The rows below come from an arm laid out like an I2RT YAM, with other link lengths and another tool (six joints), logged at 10 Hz.
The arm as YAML. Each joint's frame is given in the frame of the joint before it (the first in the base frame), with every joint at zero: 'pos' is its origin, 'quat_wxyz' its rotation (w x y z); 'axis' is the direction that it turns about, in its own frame. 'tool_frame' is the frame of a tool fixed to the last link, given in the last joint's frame.
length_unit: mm
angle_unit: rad
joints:
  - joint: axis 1
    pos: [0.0, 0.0, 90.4]
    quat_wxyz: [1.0, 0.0, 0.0, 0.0]
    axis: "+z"
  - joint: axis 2
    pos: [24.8, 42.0, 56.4]
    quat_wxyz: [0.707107, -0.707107, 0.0, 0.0]
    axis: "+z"
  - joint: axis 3
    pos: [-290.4, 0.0, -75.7]
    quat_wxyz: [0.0, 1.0, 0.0, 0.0]
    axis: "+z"
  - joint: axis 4
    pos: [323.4, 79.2, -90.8]
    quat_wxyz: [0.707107, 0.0, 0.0, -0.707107]
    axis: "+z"
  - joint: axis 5
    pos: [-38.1, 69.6, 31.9]
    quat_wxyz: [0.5, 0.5, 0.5, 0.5]
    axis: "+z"
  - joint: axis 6
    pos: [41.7, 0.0, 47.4]
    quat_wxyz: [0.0, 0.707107, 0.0, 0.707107]
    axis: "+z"
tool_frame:
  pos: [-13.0, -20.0, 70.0]
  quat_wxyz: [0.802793, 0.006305, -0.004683, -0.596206]
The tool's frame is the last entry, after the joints.
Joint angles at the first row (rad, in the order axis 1, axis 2, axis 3, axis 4, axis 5, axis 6):
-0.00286, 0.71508, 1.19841, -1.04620, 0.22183, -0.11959
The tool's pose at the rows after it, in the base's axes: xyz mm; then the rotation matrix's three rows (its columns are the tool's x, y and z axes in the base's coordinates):
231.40, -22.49, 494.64; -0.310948, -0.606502, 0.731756; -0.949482, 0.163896, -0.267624; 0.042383, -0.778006, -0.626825
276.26, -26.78, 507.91; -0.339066, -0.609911, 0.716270; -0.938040, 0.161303, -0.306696; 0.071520, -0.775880, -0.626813
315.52, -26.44, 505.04; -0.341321, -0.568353, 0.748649; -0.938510, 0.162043, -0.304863; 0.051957, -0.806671, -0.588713
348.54, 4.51, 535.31; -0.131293, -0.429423, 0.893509; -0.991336, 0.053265, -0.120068; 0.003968, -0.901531, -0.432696
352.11, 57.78, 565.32; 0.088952, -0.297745, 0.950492; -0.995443, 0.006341, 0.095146; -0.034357, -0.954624, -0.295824
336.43, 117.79, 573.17; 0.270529, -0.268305, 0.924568; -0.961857, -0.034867, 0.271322; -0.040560, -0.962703, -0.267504
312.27, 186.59, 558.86; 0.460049, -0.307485, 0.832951; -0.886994, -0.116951, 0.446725; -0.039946, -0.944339, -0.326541
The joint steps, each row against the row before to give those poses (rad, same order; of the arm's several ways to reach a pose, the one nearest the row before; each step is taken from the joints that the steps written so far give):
0.00000, 0.21857, 0.23382, -0.17623, 0.04425, -0.00038
0.00000, 0.15565, 0.11333, 0.03164, 0.04082, 0.00000
0.00114, 0.07250, 0.00077, 0.12399, -0.00115, 0.00152
0.03814, 0.02212, 0.01525, 0.22012, -0.15374, -0.10262
0.11712, -0.00001, 0.01906, 0.13352, -0.10147, -0.01945
0.16937, -0.00001, 0.01029, 0.01945, -0.01526, 0.00000
0.19988, 0.02176, 0.00002, -0.04006, -0.00726, -0.00001

